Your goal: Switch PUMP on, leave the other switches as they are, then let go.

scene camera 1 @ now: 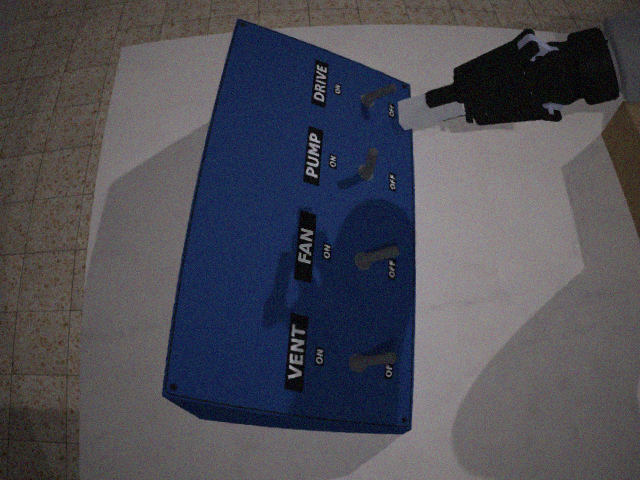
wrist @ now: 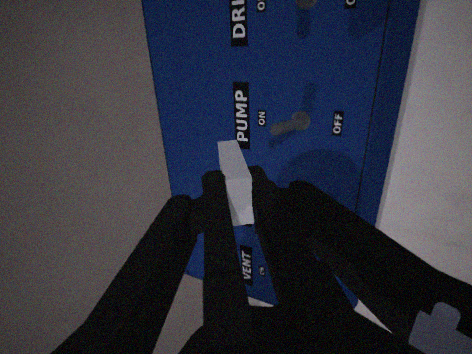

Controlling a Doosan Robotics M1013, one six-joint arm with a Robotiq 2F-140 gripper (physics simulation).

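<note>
The blue switch panel carries PUMP, DRIVE, FAN and VENT. The PUMP lever leans toward its ON label in the wrist view, and stands at a different angle from the others in the scene view. The DRIVE lever, FAN lever and VENT lever lean toward OFF. My gripper is shut with nothing between its pale fingertips. It appears apart from the levers, over the panel's right edge near DRIVE's OFF label in the scene view.
The panel rests on a pale table top. Shadows fall across the panel around FAN and VENT. A tiled floor shows at the left and top of the scene view. A brown surface shows at the right edge.
</note>
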